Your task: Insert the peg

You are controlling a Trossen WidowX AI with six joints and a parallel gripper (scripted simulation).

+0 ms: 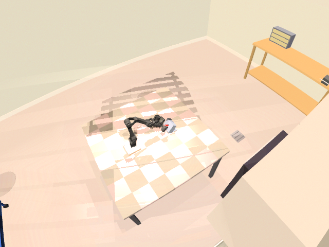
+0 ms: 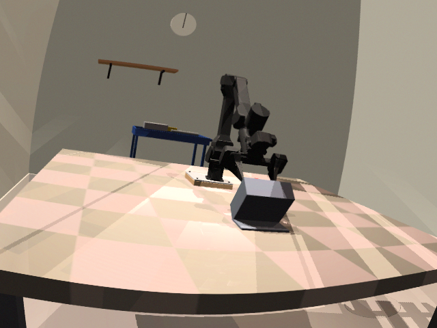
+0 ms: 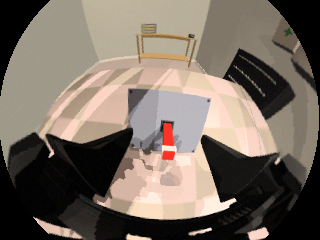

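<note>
Right now my gripper tip is 10 mm past the red peg and 10 mm above it. The rest, counted from my gripper tip: sloped panel (40 mm ahead, 10 mm to the left, 40 mm below).
</note>
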